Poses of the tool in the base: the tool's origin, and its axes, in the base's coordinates. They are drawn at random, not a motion.
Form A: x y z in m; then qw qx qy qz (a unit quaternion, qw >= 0).
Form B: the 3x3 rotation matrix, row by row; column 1 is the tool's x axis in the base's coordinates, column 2 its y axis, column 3 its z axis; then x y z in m. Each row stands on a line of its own. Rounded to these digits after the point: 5 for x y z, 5 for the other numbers.
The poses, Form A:
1: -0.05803 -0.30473 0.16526 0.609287 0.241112 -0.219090 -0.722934
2: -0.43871 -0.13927 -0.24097 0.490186 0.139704 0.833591 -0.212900
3: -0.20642 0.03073 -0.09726 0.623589 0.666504 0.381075 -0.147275
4: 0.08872 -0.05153 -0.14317 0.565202 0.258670 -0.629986 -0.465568
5: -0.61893 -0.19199 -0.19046 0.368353 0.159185 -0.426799 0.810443
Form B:
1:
-0.14127 0.77530 -0.61559
-0.98660 -0.16154 0.02296
-0.08164 0.61059 0.78773
-0.05803 -0.30473 0.16526

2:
-0.48040 0.44163 0.75774
0.02419 0.87031 -0.49190
-0.87672 -0.21798 -0.42878
-0.43871 -0.13927 -0.24097

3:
0.66618 0.69165 0.27895
0.32430 0.06816 -0.94350
-0.67159 0.71900 -0.17889
-0.20642 0.03073 -0.09726

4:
-0.22727 0.20036 -0.95300
-0.85220 0.43267 0.29420
0.47128 0.87900 0.07241
0.08872 -0.05153 -0.14317

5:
-0.67795 -0.73294 -0.05640
0.46118 -0.36432 -0.80907
0.57245 -0.57452 0.58501
-0.61893 -0.19199 -0.19046

